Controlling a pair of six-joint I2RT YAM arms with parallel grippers.
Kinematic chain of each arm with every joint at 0, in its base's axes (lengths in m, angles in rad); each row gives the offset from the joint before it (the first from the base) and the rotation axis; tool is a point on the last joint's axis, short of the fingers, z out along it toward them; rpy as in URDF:
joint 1: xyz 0 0 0.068 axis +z
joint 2: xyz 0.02 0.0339 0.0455 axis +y
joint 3: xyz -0.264 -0.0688 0 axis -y
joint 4: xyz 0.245 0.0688 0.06 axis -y
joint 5: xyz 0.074 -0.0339 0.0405 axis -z
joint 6: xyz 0.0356 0 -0.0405 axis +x
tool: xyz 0 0 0 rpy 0 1.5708 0
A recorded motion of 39 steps. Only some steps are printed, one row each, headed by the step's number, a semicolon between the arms.
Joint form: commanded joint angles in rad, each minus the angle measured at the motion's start. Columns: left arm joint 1, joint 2, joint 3, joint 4, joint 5, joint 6; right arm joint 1, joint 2, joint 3, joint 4, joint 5, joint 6.
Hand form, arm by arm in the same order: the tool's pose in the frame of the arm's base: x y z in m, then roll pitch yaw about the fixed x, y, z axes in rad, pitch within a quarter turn. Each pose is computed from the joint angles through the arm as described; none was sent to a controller.
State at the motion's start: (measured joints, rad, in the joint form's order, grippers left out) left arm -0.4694 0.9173 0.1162 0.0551 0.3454 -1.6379; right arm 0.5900 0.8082 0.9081 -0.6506 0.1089 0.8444
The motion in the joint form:
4: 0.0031 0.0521 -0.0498 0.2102 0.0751 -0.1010; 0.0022 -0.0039 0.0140 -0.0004 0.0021 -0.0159
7: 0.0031 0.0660 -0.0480 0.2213 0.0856 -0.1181; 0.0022 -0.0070 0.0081 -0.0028 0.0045 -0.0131
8: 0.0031 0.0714 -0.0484 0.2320 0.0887 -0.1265; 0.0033 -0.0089 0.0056 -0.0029 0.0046 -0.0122
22: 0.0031 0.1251 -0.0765 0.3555 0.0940 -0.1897; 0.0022 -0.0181 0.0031 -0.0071 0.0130 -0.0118
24: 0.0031 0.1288 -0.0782 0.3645 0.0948 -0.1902; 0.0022 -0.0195 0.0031 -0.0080 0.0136 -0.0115
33: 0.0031 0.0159 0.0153 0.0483 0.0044 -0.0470; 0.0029 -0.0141 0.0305 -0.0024 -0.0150 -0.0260
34: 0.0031 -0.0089 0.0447 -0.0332 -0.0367 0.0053; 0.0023 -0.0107 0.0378 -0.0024 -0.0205 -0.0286
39: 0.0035 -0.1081 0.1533 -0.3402 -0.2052 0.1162; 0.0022 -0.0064 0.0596 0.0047 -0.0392 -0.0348
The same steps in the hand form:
4: 0.1319 -0.0827 0.1126 -2.1969 -0.3834 -2.2808; 0.1410 0.0901 0.3365 2.2734 0.6734 2.5202
7: 0.1326 -0.0834 0.1122 -2.2005 -0.4035 -2.2785; 0.1406 0.0897 0.3347 2.2788 0.6706 2.5200
8: 0.1331 -0.0837 0.1123 -2.1970 -0.4109 -2.2779; 0.1402 0.0897 0.3342 2.2792 0.6697 2.5208
22: 0.1338 -0.0843 0.1080 -2.1683 -0.4560 -2.2614; 0.1386 0.0880 0.3343 2.2778 0.6743 2.5115
24: 0.1339 -0.0844 0.1078 -2.1644 -0.4561 -2.2635; 0.1383 0.0878 0.3344 2.2772 0.6745 2.5104
33: 0.1362 -0.0822 0.1222 -2.2581 -0.3111 -2.2354; 0.1382 0.0891 0.3432 2.2451 0.6819 2.5229
34: 0.1370 -0.0811 0.1275 -2.2817 -0.2500 -2.2301; 0.1385 0.0894 0.3451 2.2405 0.6828 2.5255
39: 0.1344 -0.0732 0.1499 -2.3876 -0.0693 -2.1682; 0.1385 0.0902 0.3523 2.2098 0.6882 2.5254

